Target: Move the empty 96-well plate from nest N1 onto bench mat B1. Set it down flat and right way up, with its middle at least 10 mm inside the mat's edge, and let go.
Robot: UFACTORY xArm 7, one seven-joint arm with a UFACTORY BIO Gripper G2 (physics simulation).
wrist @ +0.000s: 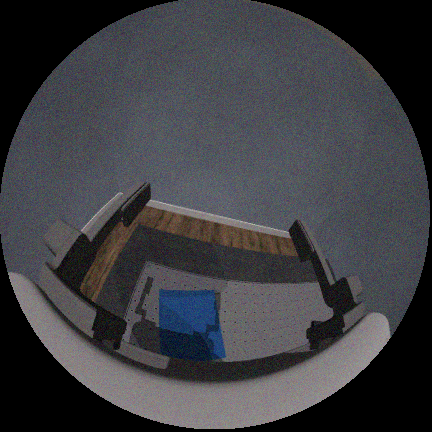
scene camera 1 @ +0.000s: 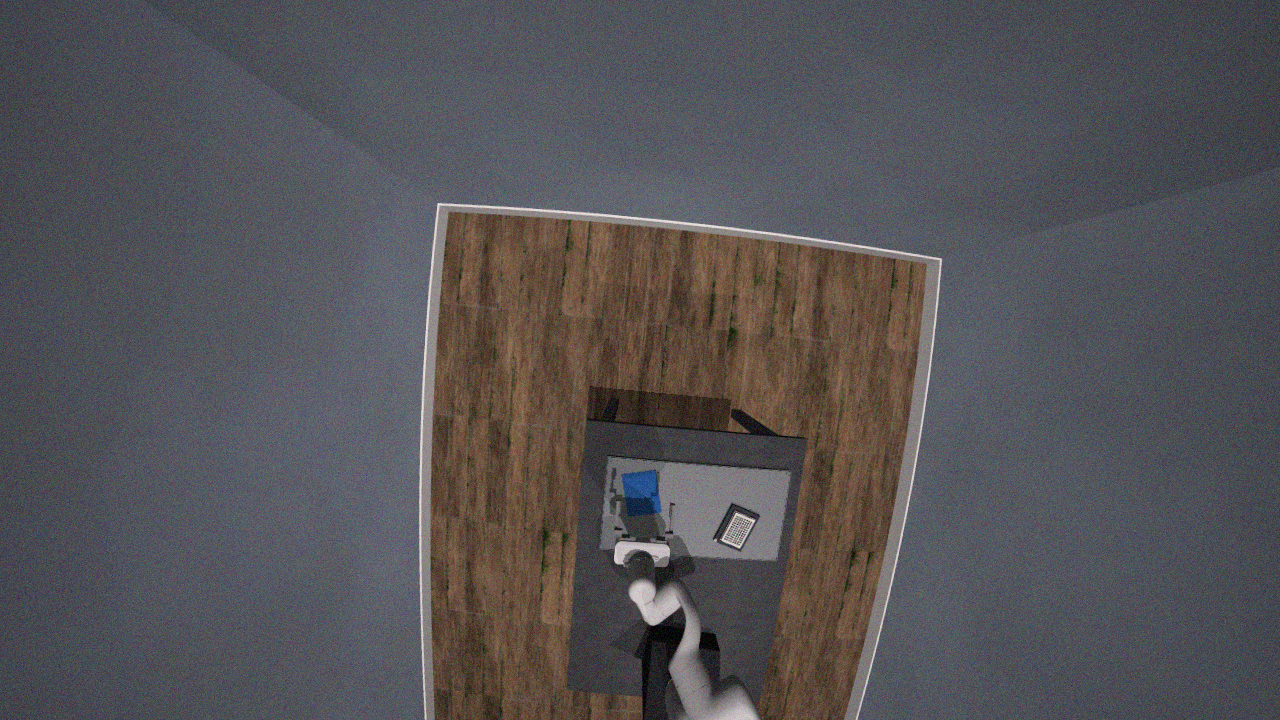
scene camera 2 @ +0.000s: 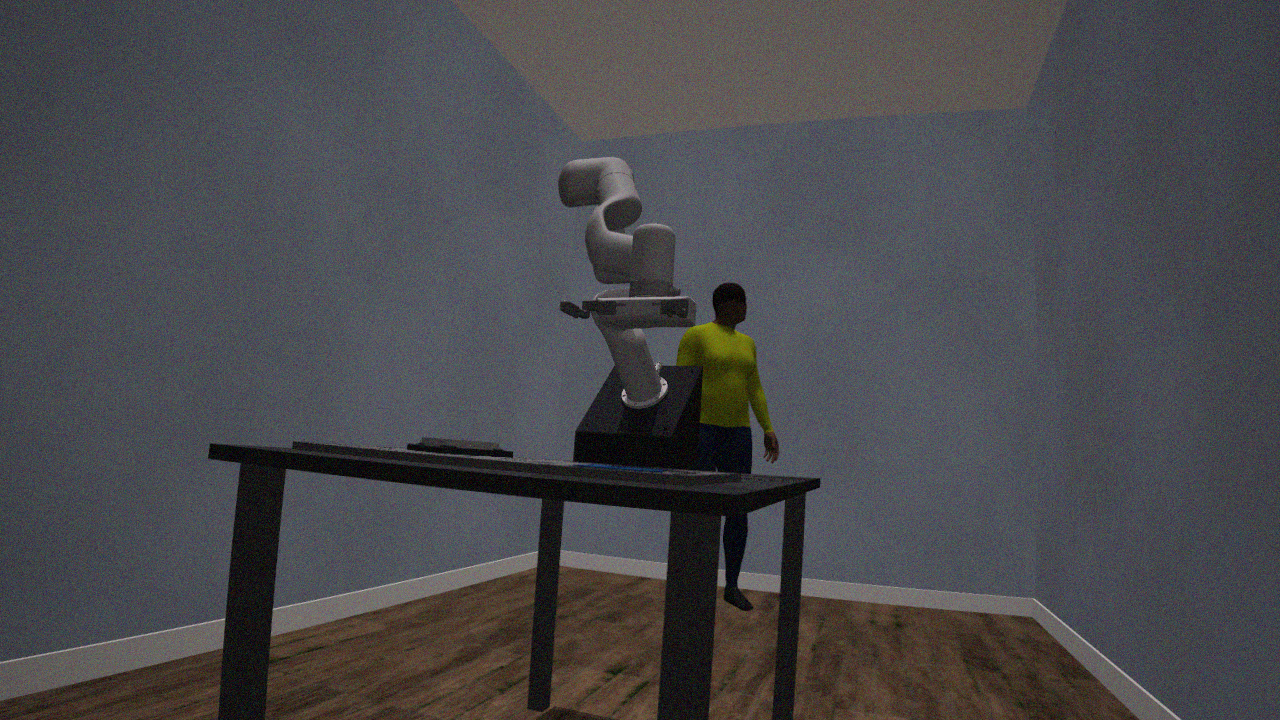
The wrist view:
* my gripper: 227, 207
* blue bench mat: 189, 328
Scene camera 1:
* my gripper: 646, 501
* white 96-well plate: 739, 525
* blue bench mat: 641, 491
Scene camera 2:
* my gripper: 613, 305
